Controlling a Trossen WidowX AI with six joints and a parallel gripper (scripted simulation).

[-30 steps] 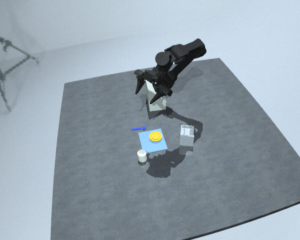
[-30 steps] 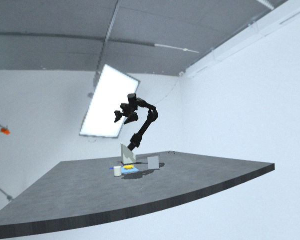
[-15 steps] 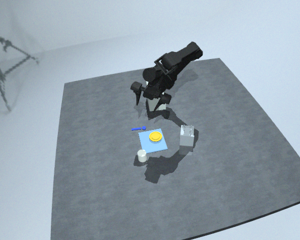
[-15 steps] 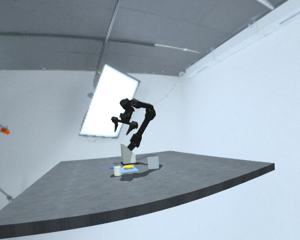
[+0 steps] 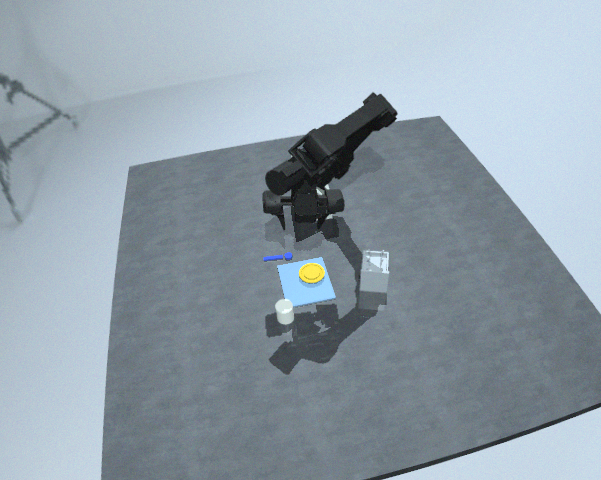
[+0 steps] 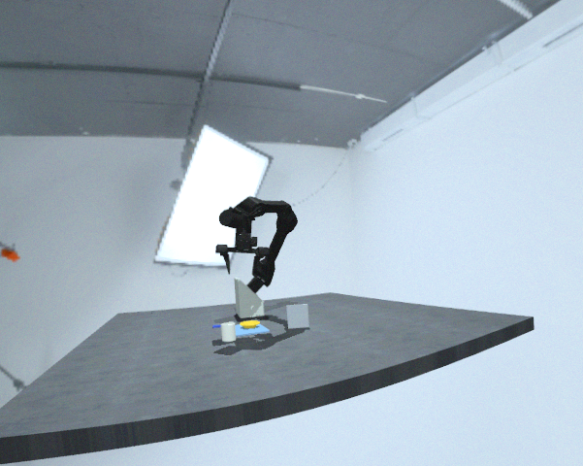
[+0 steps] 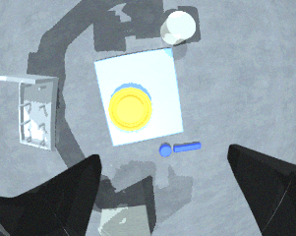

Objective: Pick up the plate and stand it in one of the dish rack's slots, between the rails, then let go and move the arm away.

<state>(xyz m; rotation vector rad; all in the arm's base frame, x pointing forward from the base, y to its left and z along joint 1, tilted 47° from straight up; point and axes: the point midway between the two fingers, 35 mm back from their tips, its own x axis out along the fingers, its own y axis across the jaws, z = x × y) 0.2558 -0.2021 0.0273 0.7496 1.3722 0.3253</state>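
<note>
Now: the yellow plate 180 mm below my gripper tip and 20 mm to the left of it. Also, from my gripper tip: light blue mat (190 mm below, 10 mm ahead); then white cup (170 mm below, 100 mm ahead, 90 mm to the right); then blue spoon (190 mm below, 100 mm behind, 40 mm to the right).
</note>
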